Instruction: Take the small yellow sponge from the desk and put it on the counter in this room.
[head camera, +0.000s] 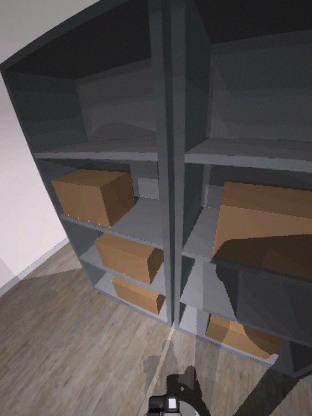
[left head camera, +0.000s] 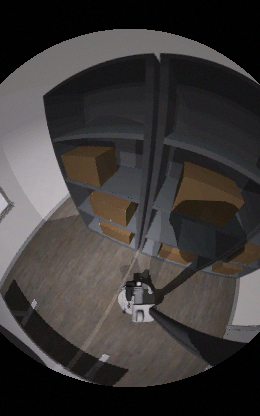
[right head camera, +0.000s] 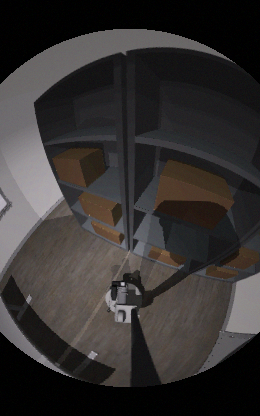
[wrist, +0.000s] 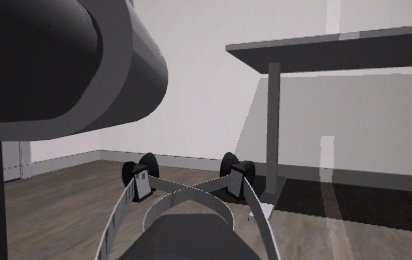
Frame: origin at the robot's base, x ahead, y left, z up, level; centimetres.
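Seen in the pictures: gripper, fingertip midpoint: (left head camera: 128, 313) (right head camera: 112, 313) (wrist: 189, 167).
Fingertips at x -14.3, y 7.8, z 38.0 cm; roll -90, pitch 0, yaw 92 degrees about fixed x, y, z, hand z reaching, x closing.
A point is followed by its place in that frame.
My gripper (wrist: 189, 167) @(x -14.3, y 7.8, z 38.0 cm) is open and empty in the wrist view, its two dark pads standing apart above the floor. A desk (wrist: 325, 56) @(x -104.2, y 64.6, z 66.7 cm) with a thin grey top and an upright leg stands beyond it at the right of the wrist view. The desk is seen from below its top, so whatever lies on it is hidden. The small yellow sponge does not show in these views. I cannot identify the counter in them.
A tall dark shelf unit (head camera: 172, 200) @(x 70.4, y -3.7, z 120.6 cm) (left head camera: 150, 150) @(x 68.0, y -2.7, z 133.1 cm) (right head camera: 125, 150) @(x 68.8, y -3.0, z 132.8 cm) stands ahead, with brown boxes (head camera: 92, 197) @(x 87.3, y 40.9, z 116.1 cm) (left head camera: 90, 165) @(x 86.3, y 38.7, z 115.8 cm) (right head camera: 79, 166) @(x 84.4, y 34.4, z 117.2 cm) on its shelves. A grey-topped piece (right head camera: 232, 345) shows at the lower right edge of the right head view.
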